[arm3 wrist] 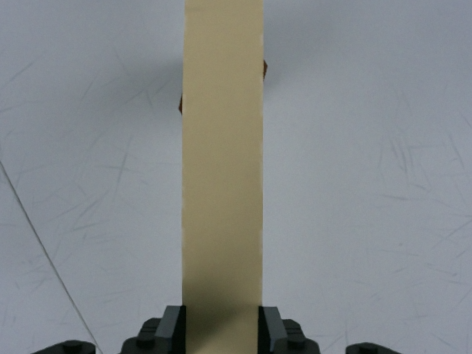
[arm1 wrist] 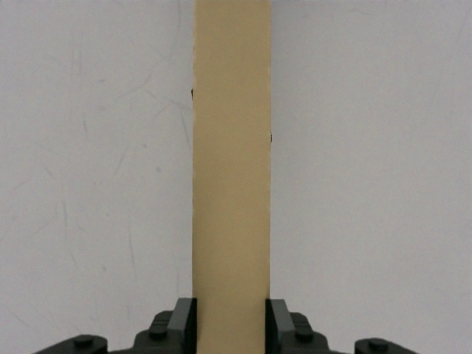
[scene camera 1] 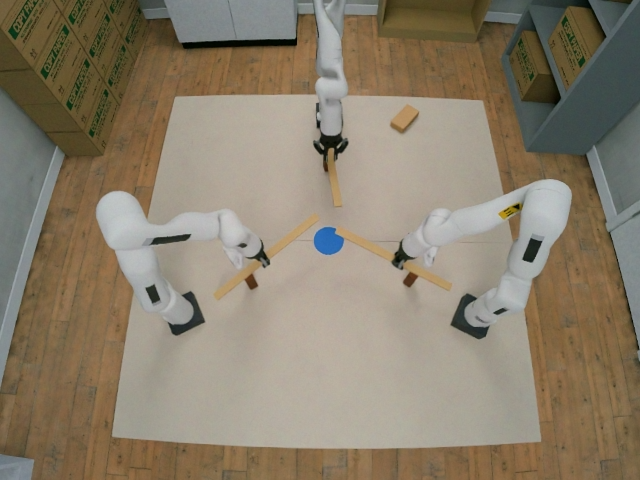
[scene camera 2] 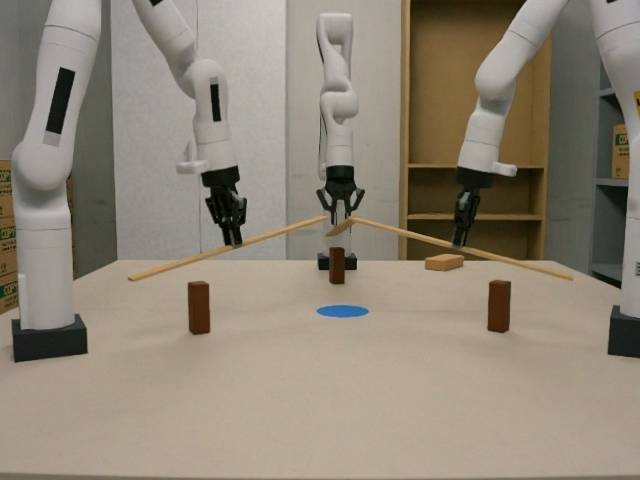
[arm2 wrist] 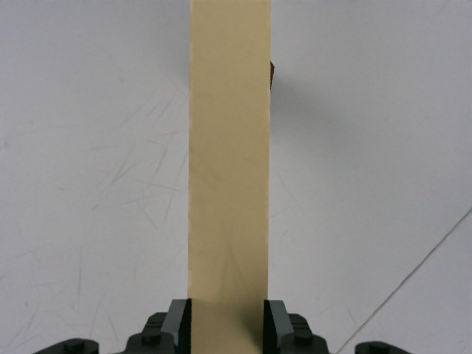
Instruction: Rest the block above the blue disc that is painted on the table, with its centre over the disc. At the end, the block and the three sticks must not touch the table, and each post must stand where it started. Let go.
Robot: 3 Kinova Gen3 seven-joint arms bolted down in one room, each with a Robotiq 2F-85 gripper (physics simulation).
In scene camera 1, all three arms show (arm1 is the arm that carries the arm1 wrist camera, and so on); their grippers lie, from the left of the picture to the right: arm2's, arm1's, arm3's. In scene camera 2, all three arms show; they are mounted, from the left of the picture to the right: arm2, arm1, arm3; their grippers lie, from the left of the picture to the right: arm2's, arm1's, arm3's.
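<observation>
Arm1's gripper [arm1 wrist: 231, 325] [scene camera 1: 331, 153] [scene camera 2: 340, 219] is shut on a stick [arm1 wrist: 231, 150] [scene camera 1: 335, 183] [scene camera 2: 341, 227]. Arm2's gripper [arm2 wrist: 227, 325] [scene camera 1: 264, 261] [scene camera 2: 233, 243] is shut on a left stick [arm2 wrist: 229, 150] [scene camera 1: 292, 239] [scene camera 2: 175, 264]. Arm3's gripper [arm3 wrist: 222, 327] [scene camera 1: 399, 261] [scene camera 2: 458, 243] is shut on a right stick [arm3 wrist: 222, 150] [scene camera 1: 361, 241] [scene camera 2: 516, 263]. All sticks are raised; left and right ones slope up inward, inner ends near the blue disc [scene camera 1: 327, 242] [scene camera 2: 342, 311]. The block [scene camera 1: 404, 118] [scene camera 2: 443, 262] lies on the table [scene camera 1: 320, 372].
Three brown posts stand upright: left [scene camera 1: 251, 281] [scene camera 2: 199, 307], right [scene camera 1: 410, 279] [scene camera 2: 498, 305] and back [scene camera 2: 337, 266]. The sticks mostly hide posts in the wrist views. Arm bases stand near the left, right and back table edges.
</observation>
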